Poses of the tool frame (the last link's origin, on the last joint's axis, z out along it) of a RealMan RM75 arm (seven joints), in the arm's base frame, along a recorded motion.
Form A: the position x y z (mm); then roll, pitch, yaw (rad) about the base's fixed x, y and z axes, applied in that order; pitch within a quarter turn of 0, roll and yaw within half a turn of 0.
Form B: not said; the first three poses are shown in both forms.
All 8 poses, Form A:
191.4 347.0 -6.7 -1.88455 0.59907 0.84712
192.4 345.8 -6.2 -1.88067 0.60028 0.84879
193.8 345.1 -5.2 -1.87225 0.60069 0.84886
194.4 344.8 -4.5 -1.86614 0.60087 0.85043
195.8 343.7 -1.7 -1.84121 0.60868 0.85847
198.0 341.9 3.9 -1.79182 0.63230 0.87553
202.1 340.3 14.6 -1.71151 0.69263 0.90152
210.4 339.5 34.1 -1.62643 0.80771 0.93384
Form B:
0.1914 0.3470 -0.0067 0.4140 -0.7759 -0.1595 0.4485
0.1924 0.3458 -0.0062 0.4149 -0.7750 -0.1589 0.4495
0.1938 0.3451 -0.0052 0.4180 -0.7732 -0.1569 0.4503
0.1944 0.3448 -0.0045 0.4200 -0.7718 -0.1561 0.4512
0.1958 0.3437 -0.0017 0.4259 -0.7660 -0.1511 0.4572
0.1980 0.3419 0.0039 0.4349 -0.7545 -0.1386 0.4716
0.2021 0.3403 0.0146 0.4435 -0.7363 -0.1091 0.4994
0.2104 0.3395 0.0341 0.4357 -0.7181 -0.0596 0.5394

